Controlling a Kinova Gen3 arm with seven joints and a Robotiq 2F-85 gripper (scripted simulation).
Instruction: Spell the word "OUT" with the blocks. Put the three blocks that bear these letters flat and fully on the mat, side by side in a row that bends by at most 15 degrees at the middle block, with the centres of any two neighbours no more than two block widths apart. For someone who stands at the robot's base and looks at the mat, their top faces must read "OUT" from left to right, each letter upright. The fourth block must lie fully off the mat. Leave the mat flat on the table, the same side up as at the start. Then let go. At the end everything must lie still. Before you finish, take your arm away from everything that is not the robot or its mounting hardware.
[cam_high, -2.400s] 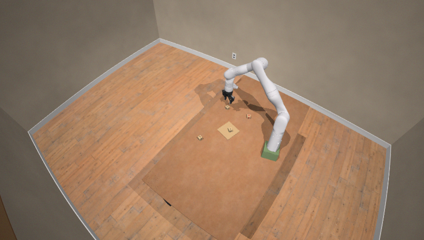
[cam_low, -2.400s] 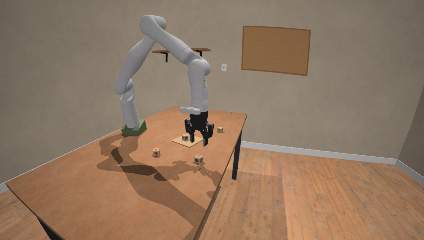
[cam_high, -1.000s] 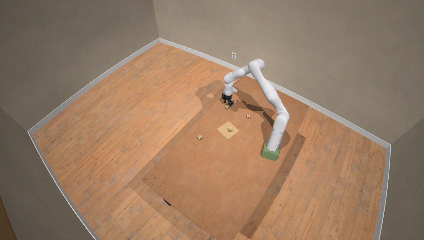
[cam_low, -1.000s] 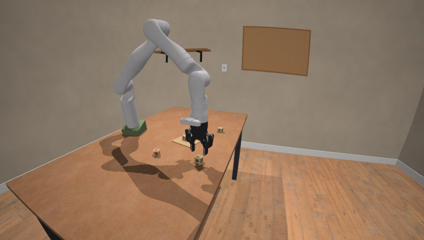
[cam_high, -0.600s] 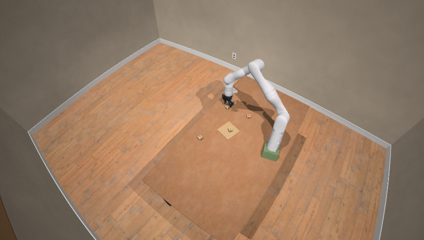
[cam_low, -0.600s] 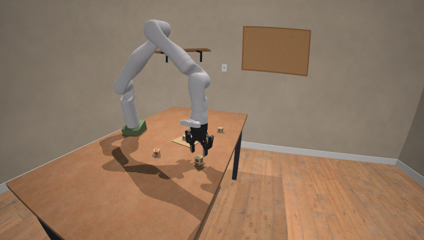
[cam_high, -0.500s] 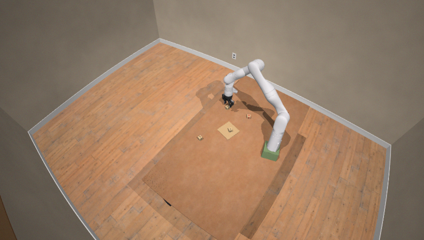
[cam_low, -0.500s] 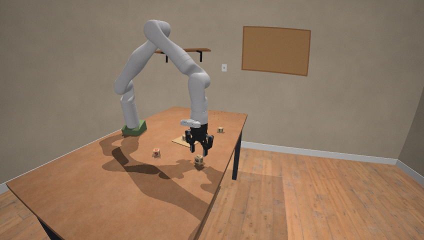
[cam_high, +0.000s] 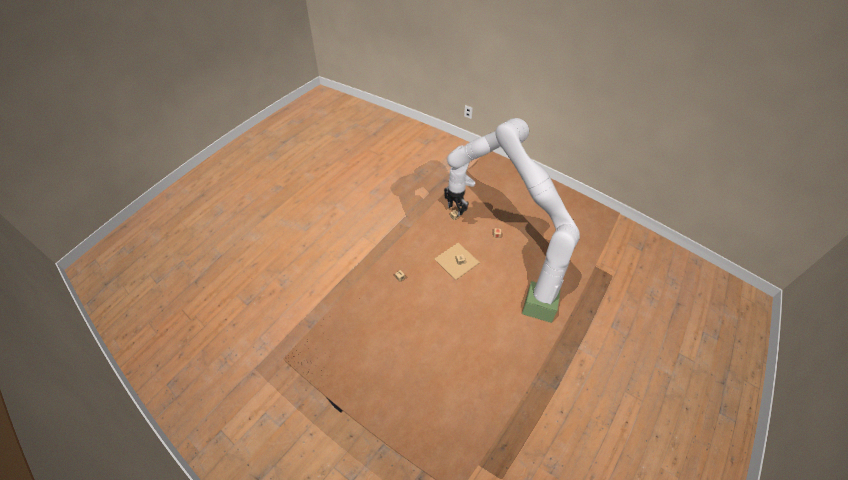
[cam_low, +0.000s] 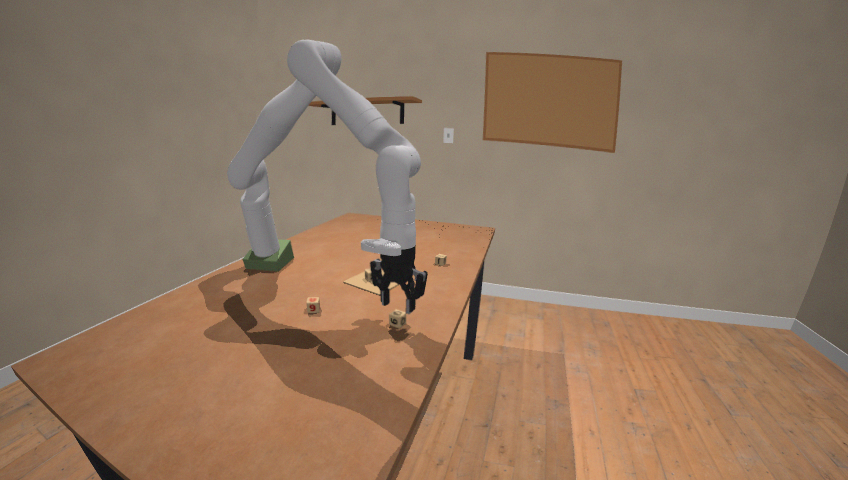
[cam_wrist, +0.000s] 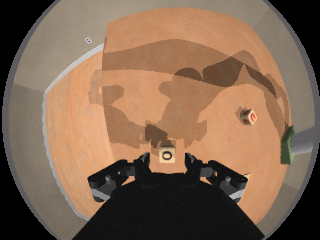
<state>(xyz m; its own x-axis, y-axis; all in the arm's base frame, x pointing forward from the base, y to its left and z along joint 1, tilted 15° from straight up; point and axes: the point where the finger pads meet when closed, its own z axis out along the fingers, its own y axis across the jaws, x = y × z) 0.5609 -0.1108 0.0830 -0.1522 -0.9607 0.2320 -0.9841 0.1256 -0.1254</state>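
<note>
The letter block lies 4 cm below my hand. Round my hand: tan mat (19 cm to the left, 17 cm behind, 5 cm below).
</note>
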